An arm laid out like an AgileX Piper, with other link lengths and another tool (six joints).
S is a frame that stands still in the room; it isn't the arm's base.
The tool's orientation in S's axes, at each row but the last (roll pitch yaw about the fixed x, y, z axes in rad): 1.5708, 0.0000, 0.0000; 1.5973, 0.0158, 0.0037; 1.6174, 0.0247, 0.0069; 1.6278, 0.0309, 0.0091; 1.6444, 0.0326, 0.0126; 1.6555, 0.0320, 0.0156; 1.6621, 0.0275, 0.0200; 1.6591, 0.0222, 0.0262; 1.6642, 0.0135, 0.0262; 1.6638, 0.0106, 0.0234; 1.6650, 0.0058, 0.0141; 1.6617, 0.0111, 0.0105
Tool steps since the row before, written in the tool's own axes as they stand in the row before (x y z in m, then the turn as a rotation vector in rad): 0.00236, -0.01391, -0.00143, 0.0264, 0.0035, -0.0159; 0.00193, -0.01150, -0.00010, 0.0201, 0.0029, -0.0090; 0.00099, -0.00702, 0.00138, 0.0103, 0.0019, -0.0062; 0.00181, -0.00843, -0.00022, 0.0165, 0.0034, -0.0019; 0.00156, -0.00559, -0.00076, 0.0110, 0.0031, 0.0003; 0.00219, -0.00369, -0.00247, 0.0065, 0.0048, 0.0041; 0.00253, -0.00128, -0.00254, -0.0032, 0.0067, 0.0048; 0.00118, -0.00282, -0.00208, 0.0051, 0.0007, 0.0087; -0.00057, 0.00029, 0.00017, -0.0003, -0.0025, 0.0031; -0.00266, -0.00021, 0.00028, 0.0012, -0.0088, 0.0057; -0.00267, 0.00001, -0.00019, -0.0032, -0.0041, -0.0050; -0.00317, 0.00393, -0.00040, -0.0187, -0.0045, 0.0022
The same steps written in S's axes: 0.00236, 0.00143, -0.01391, 0.0264, 0.0159, 0.0035; 0.00175, 0.00041, -0.01152, 0.0201, 0.0090, 0.0028; 0.00082, -0.00105, -0.00710, 0.0103, 0.0062, 0.0019; 0.00154, 0.00071, -0.00846, 0.0166, 0.0019, 0.0030; 0.00136, 0.00119, -0.00557, 0.0111, -0.0004, 0.0027; 0.00203, 0.00281, -0.00354, 0.0067, -0.0044, 0.0042; 0.00245, 0.00270, -0.00111, -0.0029, -0.0055, 0.0063; 0.00106, 0.00235, -0.00265, 0.0053, -0.0086, -0.0002; -0.00056, -0.00021, 0.00028, -0.0003, -0.0029, -0.0028; -0.00266, -0.00032, -0.00021, 0.0012, -0.0048, -0.0093; -0.00267, 0.00015, 0.00004, -0.0033, 0.0053, -0.0036; -0.00313, 0.00001, 0.00399, -0.0187, -0.0020, -0.0045
